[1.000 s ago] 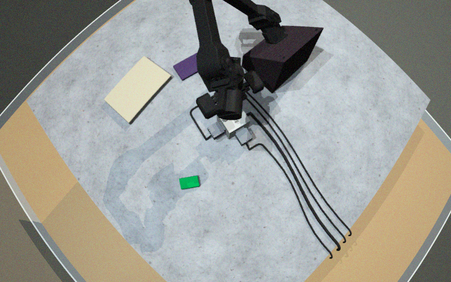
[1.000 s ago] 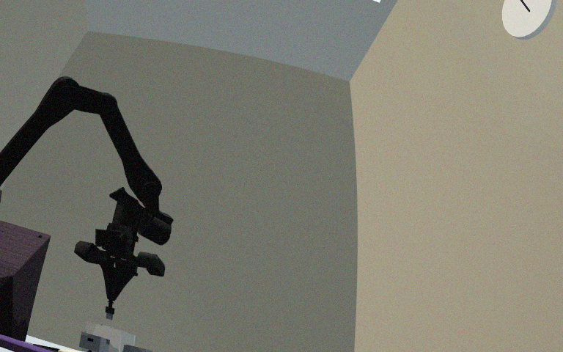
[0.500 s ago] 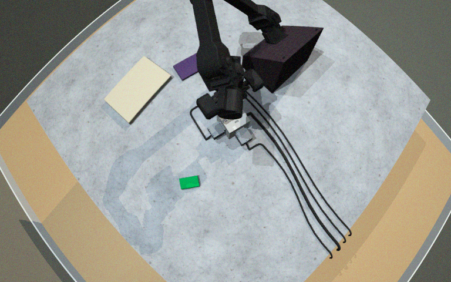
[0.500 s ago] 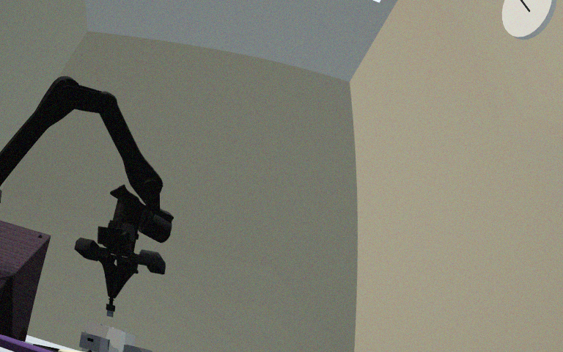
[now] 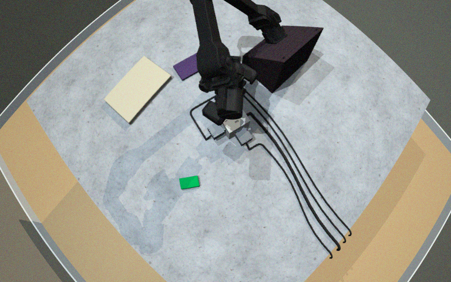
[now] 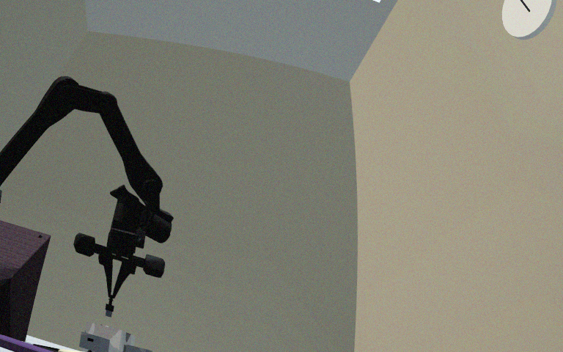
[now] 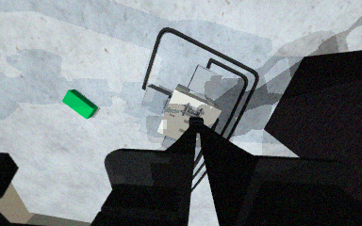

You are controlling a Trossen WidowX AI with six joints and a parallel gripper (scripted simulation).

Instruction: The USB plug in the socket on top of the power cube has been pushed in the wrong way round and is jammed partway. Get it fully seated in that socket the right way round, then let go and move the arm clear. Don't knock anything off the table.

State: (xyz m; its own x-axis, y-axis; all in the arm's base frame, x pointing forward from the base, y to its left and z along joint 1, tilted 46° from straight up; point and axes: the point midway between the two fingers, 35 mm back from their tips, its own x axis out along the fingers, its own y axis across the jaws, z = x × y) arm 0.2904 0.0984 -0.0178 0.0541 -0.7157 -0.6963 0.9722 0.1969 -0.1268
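My gripper tip is now 2 cm above the USB plug. Also, from my gripper tip: cream slab 17 cm ahead, 31 cm to the right, 12 cm below; then small green block 24 cm ahead, 8 cm to the left, 13 cm below; then purple flat piece 4 cm behind, 24 cm to the right, 13 cm below.
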